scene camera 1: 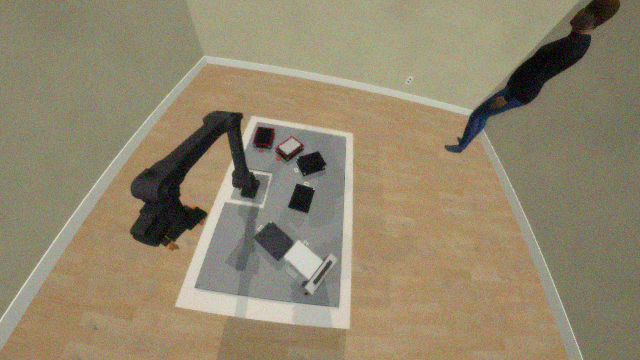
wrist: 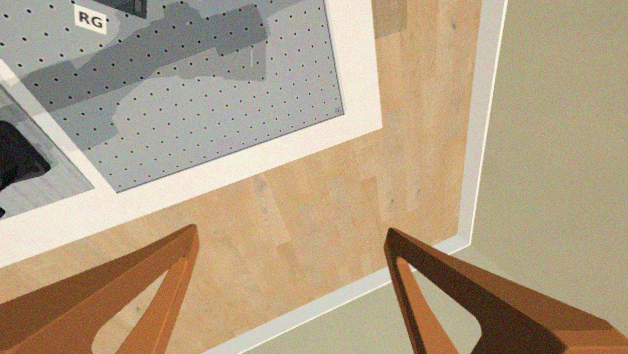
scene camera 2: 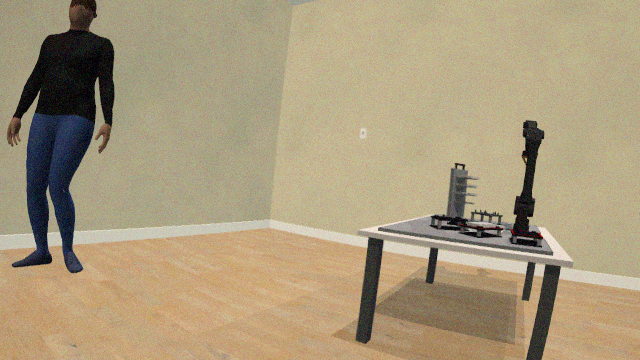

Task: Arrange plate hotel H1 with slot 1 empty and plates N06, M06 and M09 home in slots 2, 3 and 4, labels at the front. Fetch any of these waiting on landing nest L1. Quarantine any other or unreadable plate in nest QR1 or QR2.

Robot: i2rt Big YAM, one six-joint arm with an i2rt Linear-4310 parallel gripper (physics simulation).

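Pixels of known places: gripper, between the fingertips: [scene camera 1: 189,235] [wrist: 296,236]; arm's base, origin of its link: [scene camera 1: 250,188].
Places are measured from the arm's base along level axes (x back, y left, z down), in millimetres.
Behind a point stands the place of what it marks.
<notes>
My gripper [scene camera 1: 187,232] @[z -379, x 7, y -385 mm] [wrist: 296,236] @[z -379, x 7, y -385 mm] is open and empty, off the table's side beside the arm base. Plate hotel H1 [scene camera 1: 321,274] @[z -366, x -452, y -415 mm] [scene camera 2: 456,192] stands at the table's far end from the red-edged nests; its several shelves show in scene camera 2, with a white surface on top in scene camera 1. Whether plates are in it I cannot tell. A white plate [scene camera 1: 290,145] @[z -61, x -165, y 347 mm] [scene camera 2: 483,225] @[z -56, x -145, y 400 mm] lies on one red-edged nest. The other red-edged nest [scene camera 1: 264,137] @[z -46, x 29, y 381 mm] [scene camera 2: 526,235] @[z -46, x 43, y 478 mm] looks bare. Two black nests [scene camera 1: 311,163] @[z -56, x -331, y 239 mm] [scene camera 1: 301,198] @[z -19, x -318, y -2 mm] show no plate. Nest and plate labels are unreadable.
A dark grey low rack [scene camera 1: 274,241] @[z -66, x -236, y -287 mm] stands beside the hotel; a label reading RG [wrist: 91,20] @[z -7, x -137, y -225 mm] shows in the wrist view. The arm base stands in a white-outlined square [scene camera 1: 267,190] @[z -7, x -111, y 10 mm] at the table edge. A person [scene camera 1: 545,67] [scene camera 2: 72,75] stands away from the table.
</notes>
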